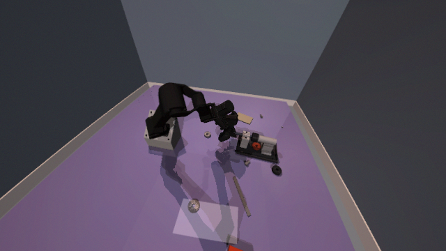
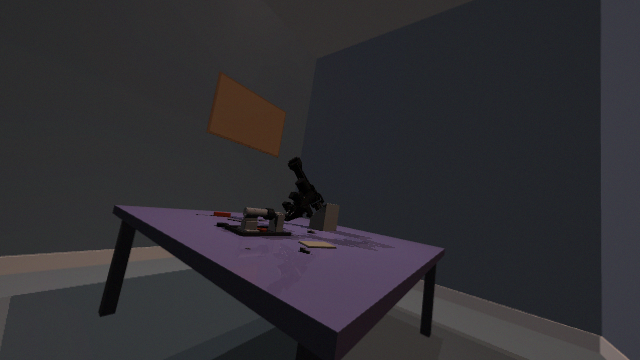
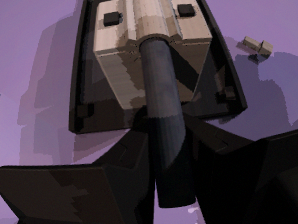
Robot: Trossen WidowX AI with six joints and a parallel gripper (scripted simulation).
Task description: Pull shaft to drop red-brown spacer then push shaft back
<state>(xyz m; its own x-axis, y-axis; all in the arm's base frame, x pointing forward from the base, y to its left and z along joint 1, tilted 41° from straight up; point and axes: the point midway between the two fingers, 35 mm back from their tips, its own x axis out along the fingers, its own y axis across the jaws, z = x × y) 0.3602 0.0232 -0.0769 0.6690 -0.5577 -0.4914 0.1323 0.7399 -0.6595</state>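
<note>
My gripper tip is now 9 cm short of the black spacer, 1 cm to the left of it and 2 cm below it. The rest, counted from my gripper tip: grey washer 17 cm behind, 3 cm to the left, 5 cm below; then red-brown spacer 12 cm ahead, 2 cm to the right, 4 cm below; then dark shaft 4 cm ahead, 1 cm to the right, 2 cm above.
</note>
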